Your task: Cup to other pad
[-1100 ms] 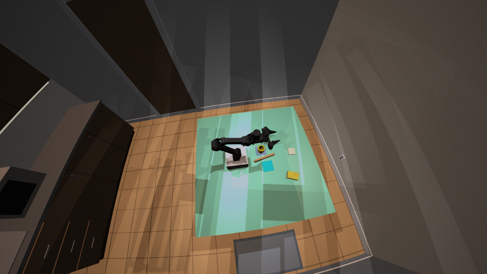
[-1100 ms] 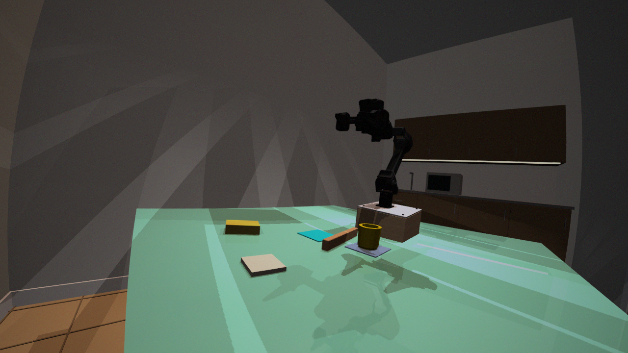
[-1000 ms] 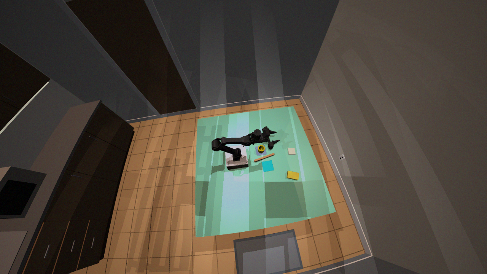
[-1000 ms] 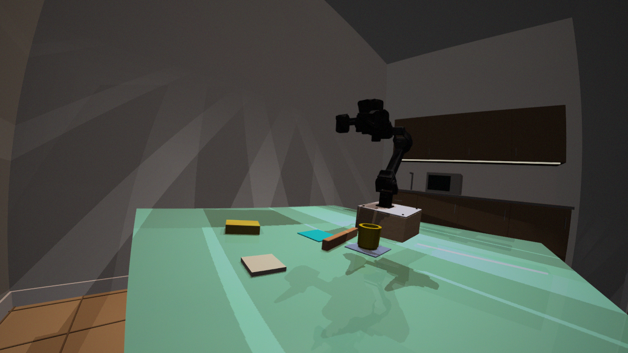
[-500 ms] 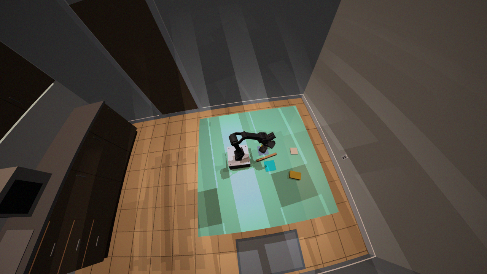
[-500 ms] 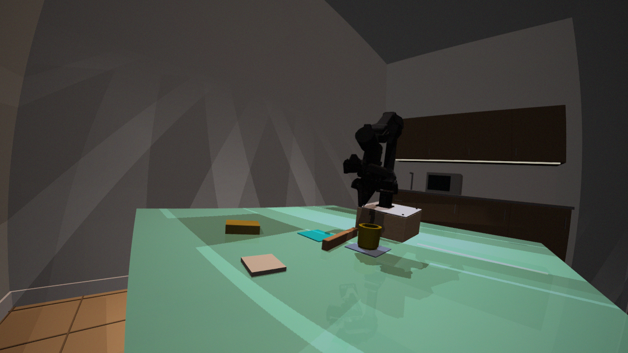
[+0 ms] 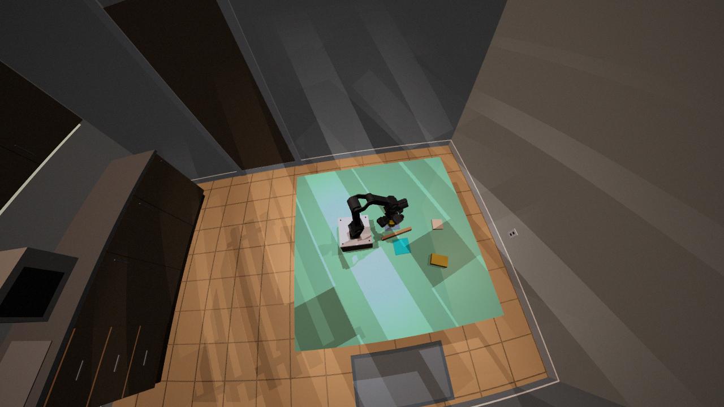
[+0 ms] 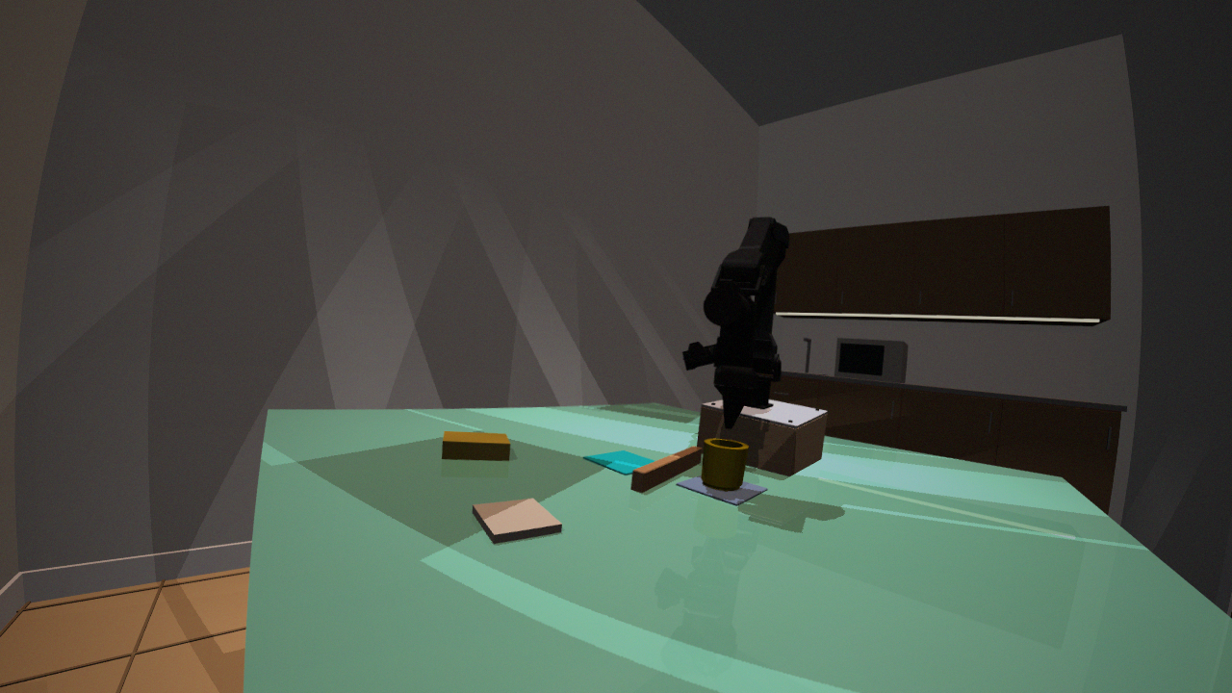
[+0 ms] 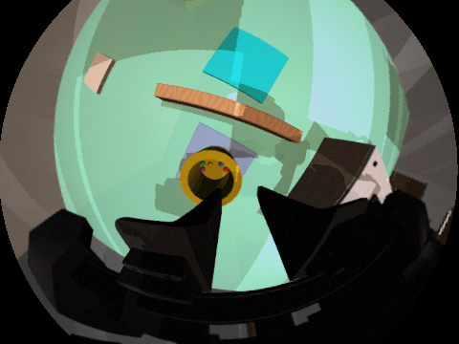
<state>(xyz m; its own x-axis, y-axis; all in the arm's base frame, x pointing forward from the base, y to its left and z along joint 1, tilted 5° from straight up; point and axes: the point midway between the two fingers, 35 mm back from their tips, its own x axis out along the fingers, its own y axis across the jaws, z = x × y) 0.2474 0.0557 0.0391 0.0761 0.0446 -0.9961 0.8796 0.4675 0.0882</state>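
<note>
Now: gripper tip 60 mm above the yellow cup, 20 mm short of it and 10 mm to the right of it. Also, from my gripper tip: grey-blue pad 100 mm below, 30 mm ahead, 20 mm to the left; then teal pad 170 mm to the right, 100 mm below, 60 mm ahead; then wooden bar 90 mm below, 80 mm to the right, 40 mm ahead.
</note>
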